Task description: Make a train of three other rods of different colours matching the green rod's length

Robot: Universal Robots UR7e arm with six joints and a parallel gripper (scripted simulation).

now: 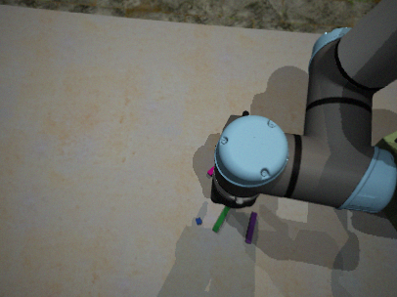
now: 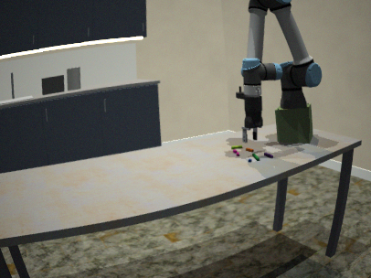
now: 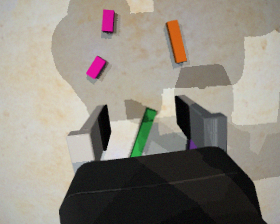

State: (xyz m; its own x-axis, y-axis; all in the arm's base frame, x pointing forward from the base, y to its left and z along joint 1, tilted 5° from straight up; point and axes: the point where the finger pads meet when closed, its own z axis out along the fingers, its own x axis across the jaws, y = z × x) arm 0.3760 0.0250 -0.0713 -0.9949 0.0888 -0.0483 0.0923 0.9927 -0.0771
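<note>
The blue rod is 80 mm below my hand, 60 mm to the left of it and 60 mm ahead of it. From my hand the other things lie so: purple rod 80 mm below, 70 mm to the left, 40 mm behind; orange rod 80 mm below, 50 mm to the right, 50 mm behind; green rod 80 mm below, 50 mm to the left, 10 mm ahead.
</note>
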